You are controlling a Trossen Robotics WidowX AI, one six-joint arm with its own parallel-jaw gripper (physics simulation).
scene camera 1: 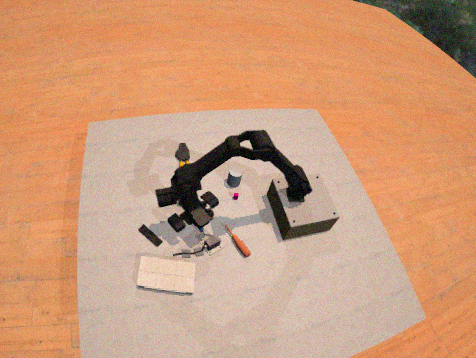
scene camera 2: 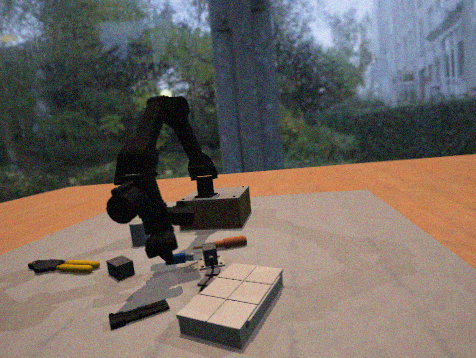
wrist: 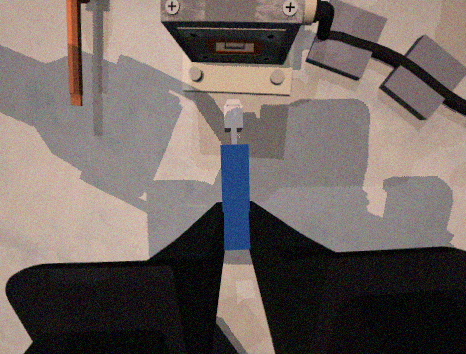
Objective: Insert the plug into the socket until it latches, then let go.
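The plug has a blue body and a pale tip. My gripper is shut on the blue body, and the tip points at the socket. The socket is a grey box on a cream base plate with bolts. Its dark front face has an orange-rimmed slot. In the wrist view the plug's tip is apart from the socket, in front of its base plate and slightly left of the slot's middle. In scene camera 1 the arm hides most of the plug.
An orange screwdriver lies beside the socket. A black cable runs from it through grey clips. A white tiled block, a black bar, a dark cube, pliers and a grey cylinder stand or lie around.
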